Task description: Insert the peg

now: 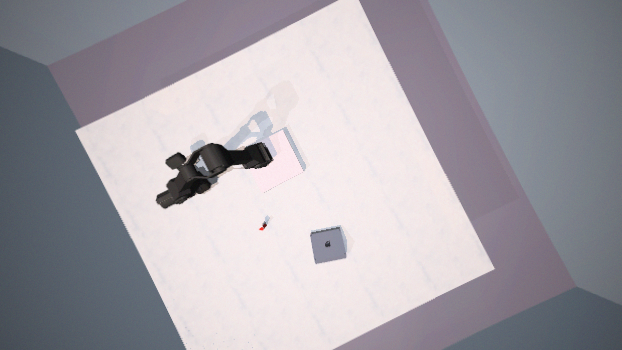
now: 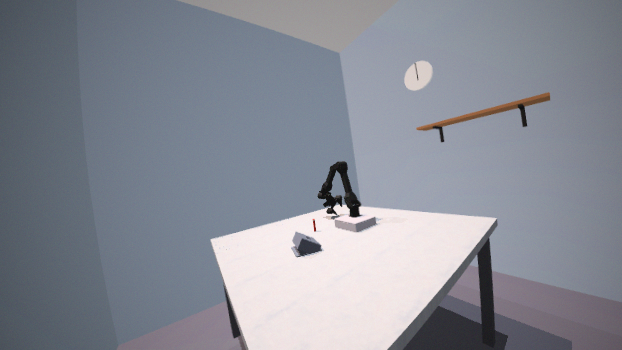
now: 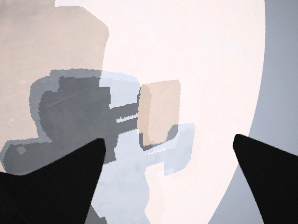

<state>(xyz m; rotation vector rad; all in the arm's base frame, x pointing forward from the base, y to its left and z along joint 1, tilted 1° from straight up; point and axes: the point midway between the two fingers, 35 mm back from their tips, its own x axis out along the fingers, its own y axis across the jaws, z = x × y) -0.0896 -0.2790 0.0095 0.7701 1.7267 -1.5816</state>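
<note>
Now: the red peg 37 cm ahead of my gripper tip, 15 cm to the left of it and 2 cm above it. Also, from my gripper tip: grey sloped panel 56 cm ahead, 35 cm to the left, 1 cm below.
</note>
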